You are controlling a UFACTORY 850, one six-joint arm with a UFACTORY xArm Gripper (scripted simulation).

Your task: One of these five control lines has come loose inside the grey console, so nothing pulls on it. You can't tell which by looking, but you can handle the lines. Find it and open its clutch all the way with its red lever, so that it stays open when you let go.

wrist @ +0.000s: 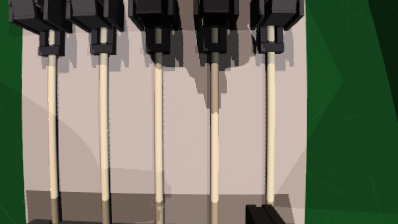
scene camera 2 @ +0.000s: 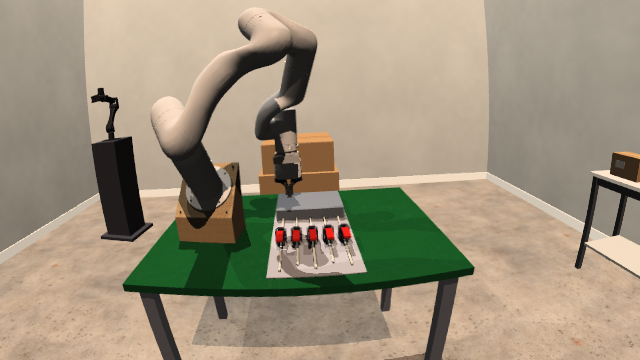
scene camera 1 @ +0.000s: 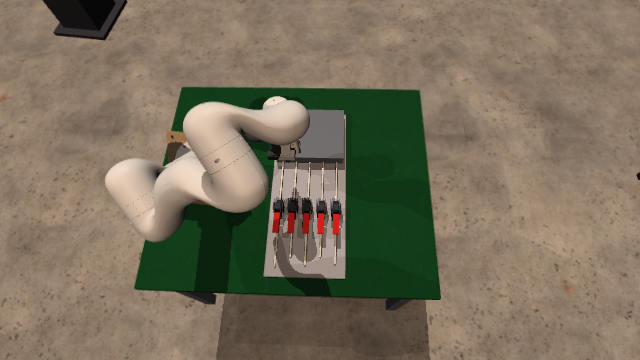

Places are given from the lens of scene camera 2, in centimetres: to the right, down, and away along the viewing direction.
plate (scene camera 2: 325, 267): 2, 26, 105
